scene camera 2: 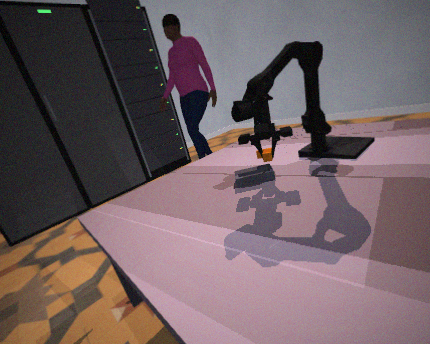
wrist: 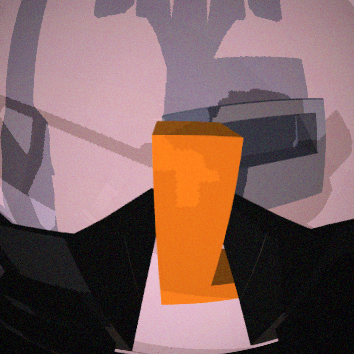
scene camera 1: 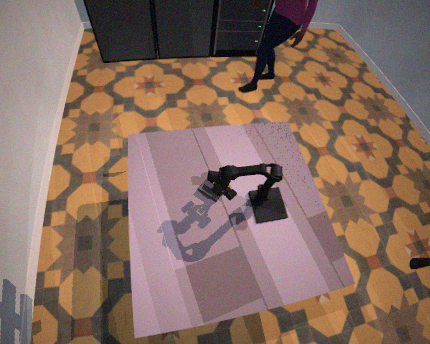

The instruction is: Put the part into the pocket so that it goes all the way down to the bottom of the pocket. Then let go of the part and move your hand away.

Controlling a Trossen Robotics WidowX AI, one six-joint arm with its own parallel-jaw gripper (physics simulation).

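Pixels of known places: gripper, fingertip midpoint: [scene camera 2: 268,158] [wrist: 186,195] [scene camera 1: 220,192]; arm's base, origin of the base link: [scene camera 2: 318,146] [scene camera 1: 260,197].
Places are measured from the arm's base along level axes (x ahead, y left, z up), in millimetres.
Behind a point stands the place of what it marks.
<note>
The orange part [scene camera 2: 264,154] {z 76, x 292, y -99 mm} [wrist: 192,170] {z 77, x 277, y -96 mm} is a blocky piece held up off the table, its long side running up and down in the wrist view. My gripper [scene camera 2: 267,157] {z 47, x 256, y -106 mm} [wrist: 186,195] {z 47, x 256, y -106 mm} is shut on it, one dark finger on each side; the fingers hide some of its lower half. The grey block with the dark pocket [scene camera 1: 207,193] {z 12, x 326, y -139 mm} [scene camera 2: 255,178] {z -1, x 328, y -132 mm} [wrist: 287,181] {z 12, x 287, y -190 mm} lies on the table. In the wrist view it is right of and behind the part, whose upper end hides its left portion. In scene camera 2 the part is above and apart from the block.
The arm's black base plate [scene camera 1: 270,212] {z -7, x -16, y 114 mm} [scene camera 2: 345,147] {z -7, x 12, y 101 mm} stands on the pinkish table [scene camera 1: 290,260] {z -24, x 1, y 429 mm} [scene camera 2: 200,285] {z -24, x 774, y -29 mm}. Arm shadows fall across the table and beside the block. A person in a magenta top [scene camera 1: 296,11] [scene camera 2: 188,65] stands beyond the table near dark cabinets [scene camera 1: 182,30] [scene camera 2: 55,100].
</note>
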